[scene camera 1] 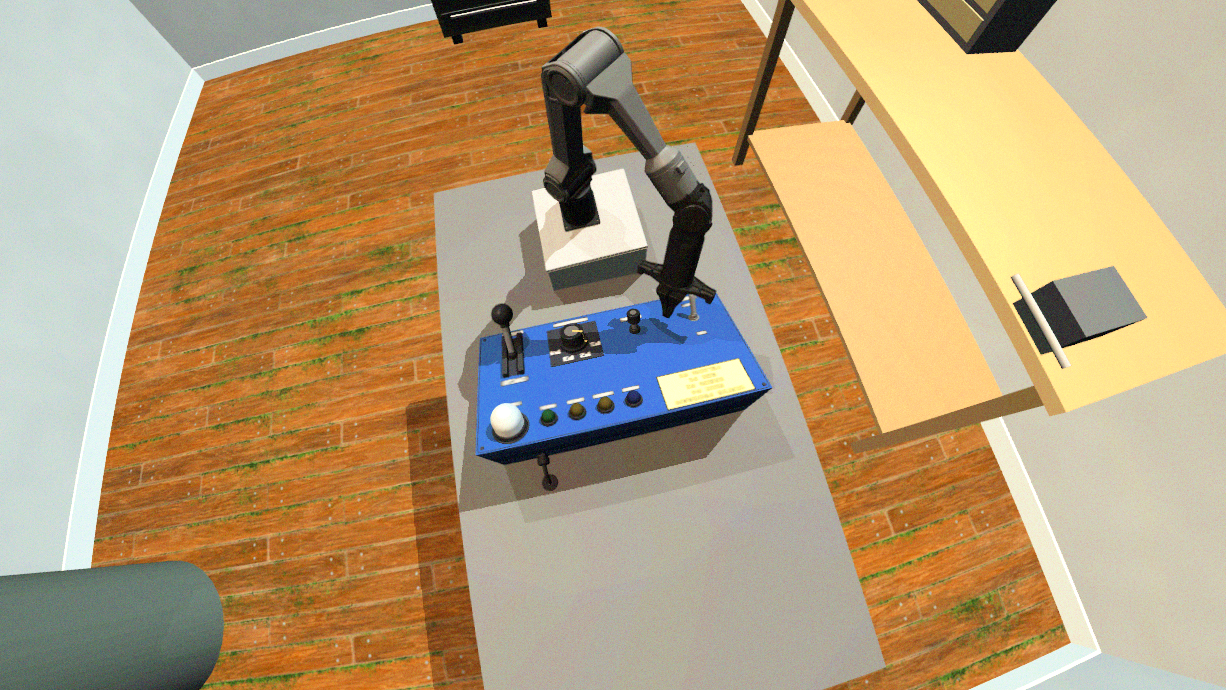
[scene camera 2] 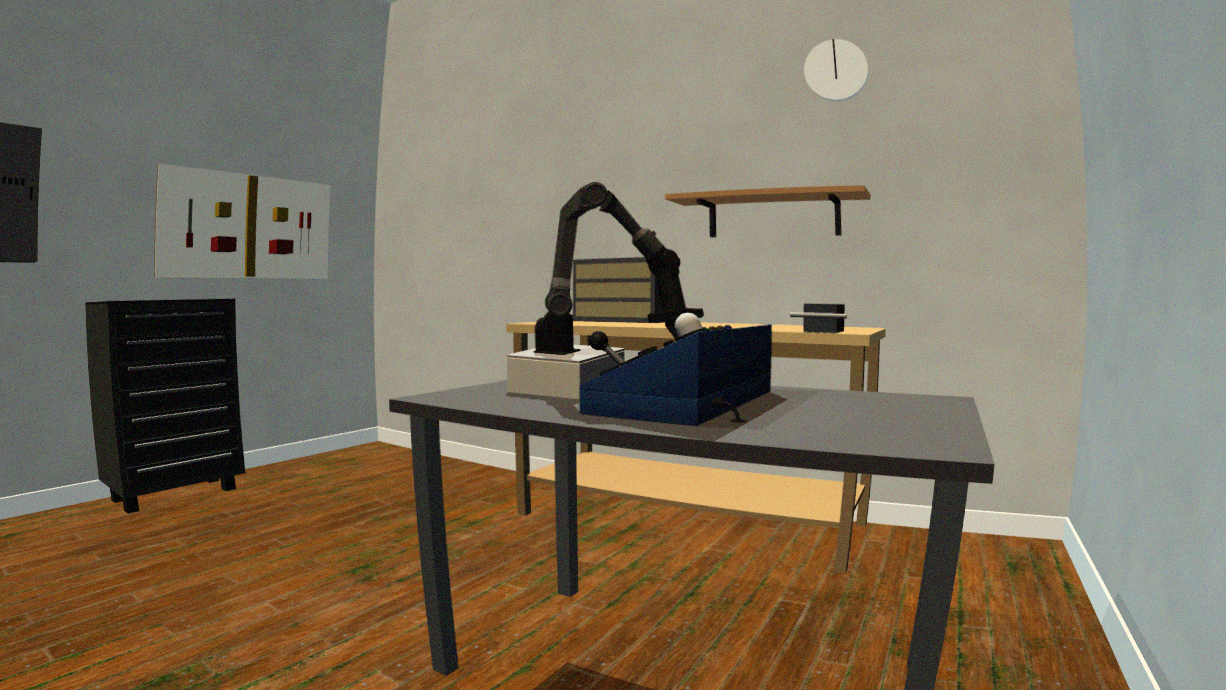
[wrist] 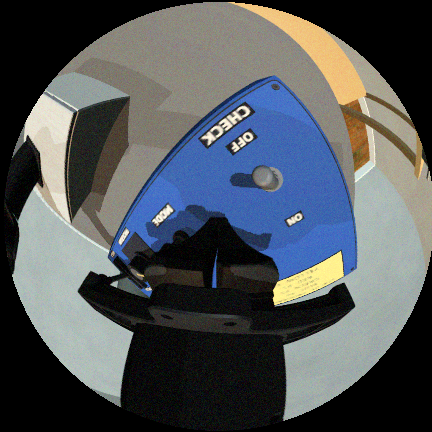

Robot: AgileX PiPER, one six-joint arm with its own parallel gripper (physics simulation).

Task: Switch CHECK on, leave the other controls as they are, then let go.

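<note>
The CHECK toggle (scene camera 1: pixel 693 309) (wrist: pixel 263 176) is a small grey lever between the OFF label (wrist: pixel 241 141) and the ON label (wrist: pixel 294 219). In the wrist view its top sits slightly to the OFF side of its round base. The CHECK label (wrist: pixel 226 125) is beyond OFF. My gripper (scene camera 1: pixel 668 312) (wrist: pixel 217 227) is shut, its fingertips together with a thin slit farther back, and holds nothing. It points down over the blue panel (scene camera 1: pixel 617 364) (scene camera 2: pixel 647 390) (wrist: pixel 320 185), beside the toggle on the MODE side, apart from it. In scene camera 2 the panel's raised side hides the toggle.
A small black-knobbed control (scene camera 1: pixel 633 318) stands on the MODE side. Farther along are the rotary knob (scene camera 1: pixel 572 336) and the black-balled lever (scene camera 1: pixel 502 315) (scene camera 2: pixel 597 341). A white dome (scene camera 1: pixel 507 420) (scene camera 2: pixel 687 324) and several coloured buttons line the panel's high edge, near the yellow plate (scene camera 1: pixel 705 384) (wrist: pixel 312 280).
</note>
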